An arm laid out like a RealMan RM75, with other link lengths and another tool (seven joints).
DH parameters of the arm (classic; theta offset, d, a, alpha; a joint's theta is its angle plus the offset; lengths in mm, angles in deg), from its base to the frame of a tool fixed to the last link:
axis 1: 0 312.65 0 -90
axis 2: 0 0 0 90
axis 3: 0 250.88 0 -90
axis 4: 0 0 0 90
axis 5: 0 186.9 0 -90
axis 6: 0 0 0 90
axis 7: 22 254.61 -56.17 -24.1
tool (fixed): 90 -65.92 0 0
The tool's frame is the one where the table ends.
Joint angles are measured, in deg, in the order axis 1, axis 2, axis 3, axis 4, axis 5, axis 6, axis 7. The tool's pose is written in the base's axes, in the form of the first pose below.
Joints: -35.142, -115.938, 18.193, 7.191, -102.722, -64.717, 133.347
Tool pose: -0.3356 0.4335 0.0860 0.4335 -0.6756 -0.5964 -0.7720 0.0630 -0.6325
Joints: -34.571, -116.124, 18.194, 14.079, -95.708, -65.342, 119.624
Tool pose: -0.3313 0.4339 0.0899 0.4656 -0.7234 -0.5098 -0.7233 0.0208 -0.6902
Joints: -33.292, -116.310, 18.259, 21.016, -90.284, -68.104, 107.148
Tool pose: -0.3270 0.4289 0.0983 0.4886 -0.7587 -0.4309 -0.6734 -0.0139 -0.7391
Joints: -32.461, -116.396, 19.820, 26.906, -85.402, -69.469, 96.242
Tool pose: -0.3243 0.4229 0.1002 0.5082 -0.7878 -0.3481 -0.6461 -0.0815 -0.7589
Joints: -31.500, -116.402, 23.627, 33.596, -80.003, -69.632, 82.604
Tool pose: -0.3239 0.4139 0.0983 0.5535 -0.7979 -0.2388 -0.6174 -0.2007 -0.7606
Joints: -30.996, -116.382, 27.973, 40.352, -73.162, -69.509, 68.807
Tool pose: -0.3239 0.4044 0.0953 0.6073 -0.7819 -0.1411 -0.6011 -0.3360 -0.7251
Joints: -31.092, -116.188, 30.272, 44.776, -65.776, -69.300, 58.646
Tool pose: -0.3300 0.3957 0.0948 0.6659 -0.7404 -0.0919 -0.5908 -0.4481 -0.6709
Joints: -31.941, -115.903, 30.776, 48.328, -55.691, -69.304, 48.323
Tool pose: -0.3426 0.3852 0.0978 0.7456 -0.6625 -0.0717 -0.5624 -0.5678 -0.6011
